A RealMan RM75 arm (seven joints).
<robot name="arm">
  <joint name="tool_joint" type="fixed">
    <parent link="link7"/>
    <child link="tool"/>
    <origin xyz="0 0 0" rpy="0 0 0"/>
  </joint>
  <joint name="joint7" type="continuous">
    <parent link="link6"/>
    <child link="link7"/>
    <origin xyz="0 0 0.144" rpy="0 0 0"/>
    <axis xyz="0 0 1"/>
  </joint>
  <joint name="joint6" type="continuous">
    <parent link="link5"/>
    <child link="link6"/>
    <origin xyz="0 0 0" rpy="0 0 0"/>
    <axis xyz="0 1 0"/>
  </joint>
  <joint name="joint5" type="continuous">
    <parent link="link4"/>
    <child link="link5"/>
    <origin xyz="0 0 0.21" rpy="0 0 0"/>
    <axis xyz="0 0 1"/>
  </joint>
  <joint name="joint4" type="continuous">
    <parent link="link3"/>
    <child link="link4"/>
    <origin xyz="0 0 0" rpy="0 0 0"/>
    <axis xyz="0 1 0"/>
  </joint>
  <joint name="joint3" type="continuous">
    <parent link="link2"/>
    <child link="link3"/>
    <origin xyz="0 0 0.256" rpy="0 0 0"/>
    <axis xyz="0 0 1"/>
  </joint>
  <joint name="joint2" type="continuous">
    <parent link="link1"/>
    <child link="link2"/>
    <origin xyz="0 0 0" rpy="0 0 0"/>
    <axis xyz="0 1 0"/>
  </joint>
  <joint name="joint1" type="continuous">
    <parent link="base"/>
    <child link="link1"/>
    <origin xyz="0 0 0.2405" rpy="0 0 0"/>
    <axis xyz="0 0 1"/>
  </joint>
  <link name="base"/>
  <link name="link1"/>
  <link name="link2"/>
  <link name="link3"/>
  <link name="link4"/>
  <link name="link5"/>
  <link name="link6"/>
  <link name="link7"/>
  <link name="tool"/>
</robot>
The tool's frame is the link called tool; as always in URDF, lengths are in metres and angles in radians. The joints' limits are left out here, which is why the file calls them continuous.
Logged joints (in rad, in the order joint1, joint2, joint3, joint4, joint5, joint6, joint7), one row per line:
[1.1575 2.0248 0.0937 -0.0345 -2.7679 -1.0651 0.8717]
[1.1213 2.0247 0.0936 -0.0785 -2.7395 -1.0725 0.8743]
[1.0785 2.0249 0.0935 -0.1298 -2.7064 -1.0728 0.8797]
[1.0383 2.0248 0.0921 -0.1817 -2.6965 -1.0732 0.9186]
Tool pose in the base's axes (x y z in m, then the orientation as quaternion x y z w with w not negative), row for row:
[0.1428 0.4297 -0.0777 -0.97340 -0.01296 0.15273 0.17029]
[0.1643 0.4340 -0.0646 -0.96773 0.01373 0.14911 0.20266]
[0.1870 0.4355 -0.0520 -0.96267 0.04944 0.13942 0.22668]
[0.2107 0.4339 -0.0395 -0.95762 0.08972 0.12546 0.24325]
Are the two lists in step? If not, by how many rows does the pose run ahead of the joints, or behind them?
The pose runs 1 row ahead of the joints: the pose in row i belongs to the joints in row i + 1.
